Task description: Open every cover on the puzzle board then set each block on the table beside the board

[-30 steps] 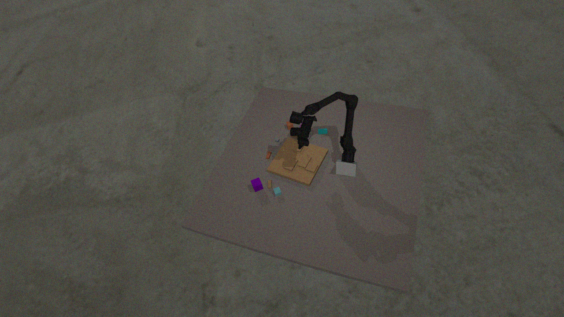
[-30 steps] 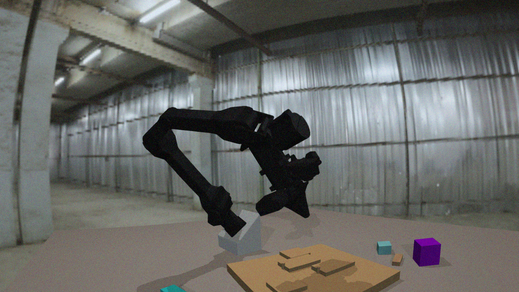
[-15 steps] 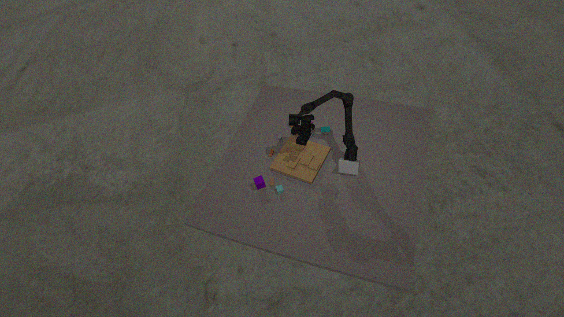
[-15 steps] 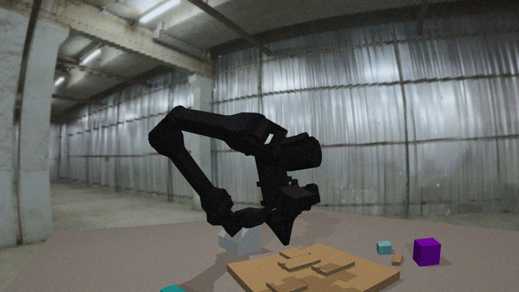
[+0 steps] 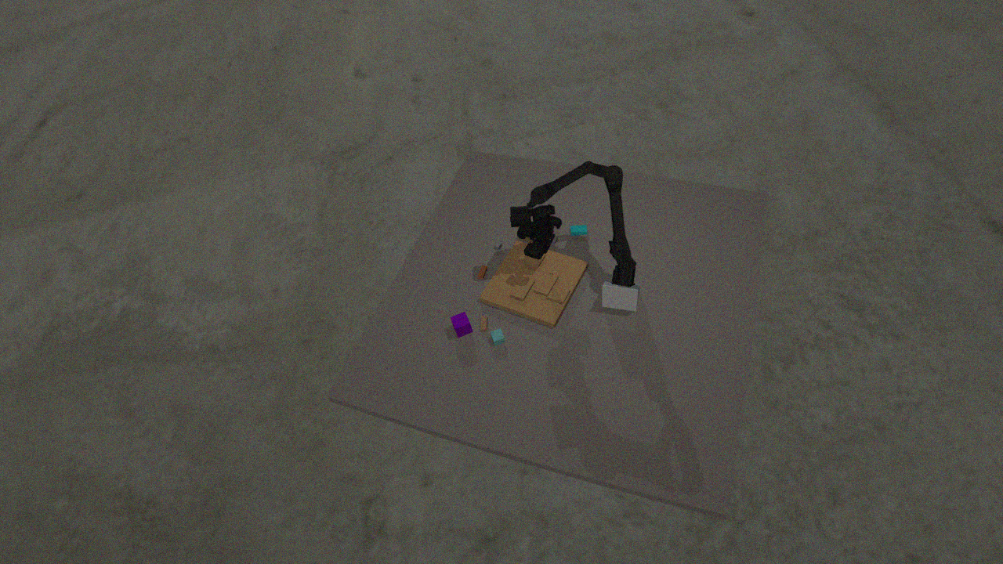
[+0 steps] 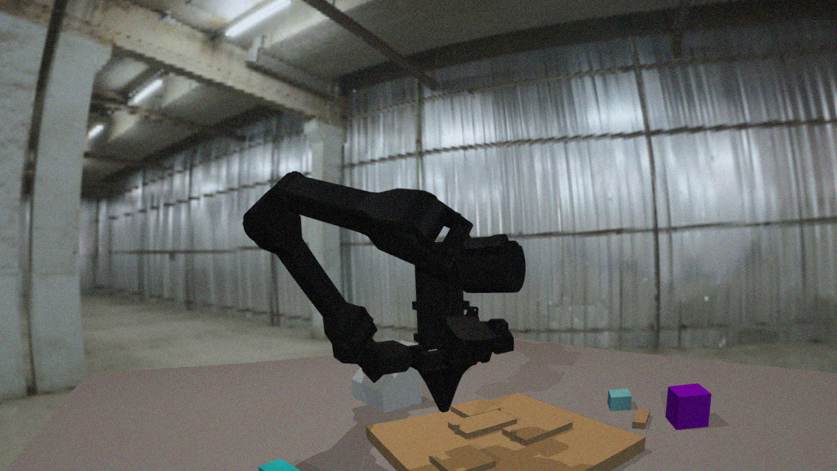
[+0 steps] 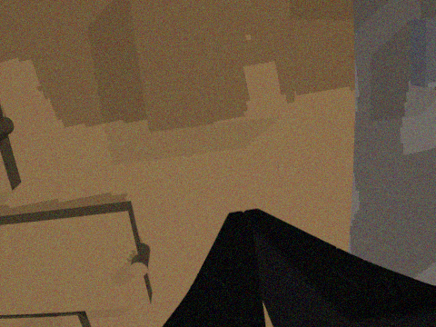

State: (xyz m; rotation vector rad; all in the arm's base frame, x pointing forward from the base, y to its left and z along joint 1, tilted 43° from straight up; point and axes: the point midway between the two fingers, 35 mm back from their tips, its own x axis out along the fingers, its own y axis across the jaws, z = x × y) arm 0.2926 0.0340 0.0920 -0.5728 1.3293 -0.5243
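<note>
Right now the brown block is 120 mm ahead of my gripper tip, 120 mm to the right of it and 60 mm below it. The rest, counted from my gripper tip: magenta block (80 mm ahead, 200 mm to the right, 70 mm below); orange cube (190 mm ahead, 180 mm to the right, 60 mm below); teal block (50 mm behind, 210 mm to the right, 80 mm below).
</note>
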